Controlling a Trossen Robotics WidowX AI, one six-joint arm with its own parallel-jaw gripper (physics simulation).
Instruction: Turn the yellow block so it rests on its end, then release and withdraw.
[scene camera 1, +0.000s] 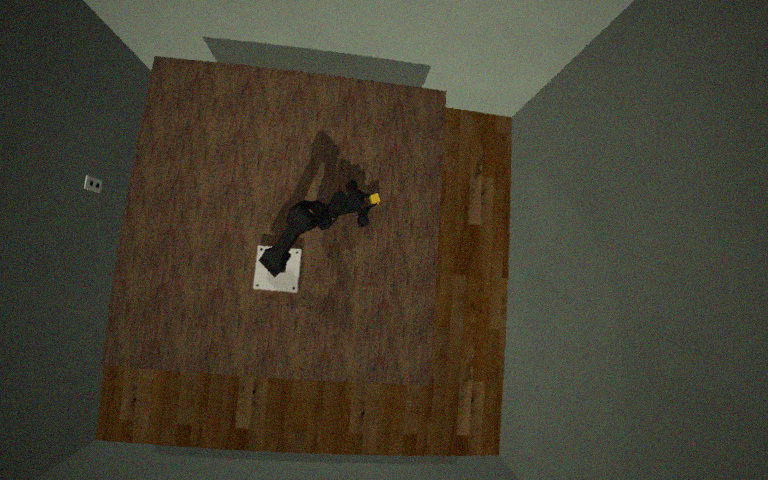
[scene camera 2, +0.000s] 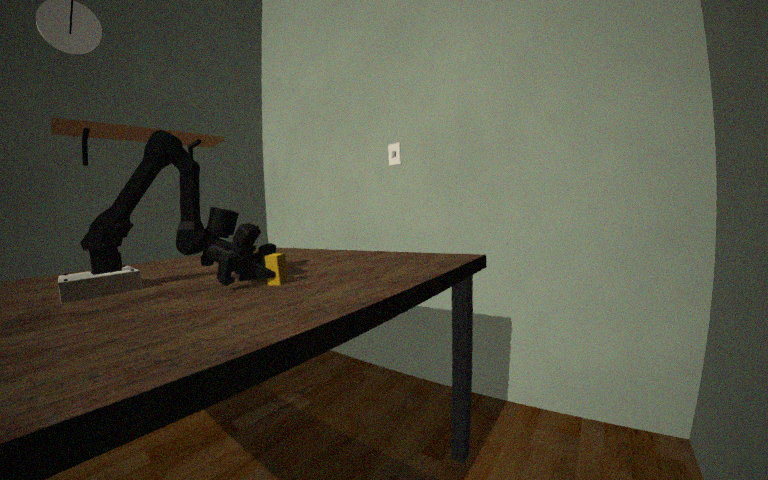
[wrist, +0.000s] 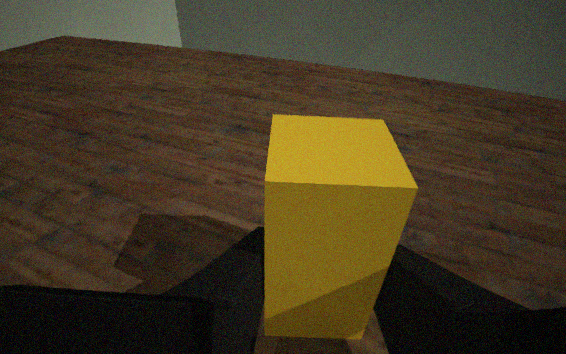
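Note:
The yellow block is upright, its long side vertical and a small end face on top. In scene camera 2 its lower end is at or very close to the table top; a small gap cannot be ruled out. My gripper is shut on the block, with one dark finger on each side of it in the wrist view. The fingers reach in from the arm's side, low over the table. The block's top stands clear above the fingers in the wrist view.
The brown wooden table carries the arm's white base plate. The table's right edge lies beyond the block in scene camera 1. A wall shelf is behind the arm.

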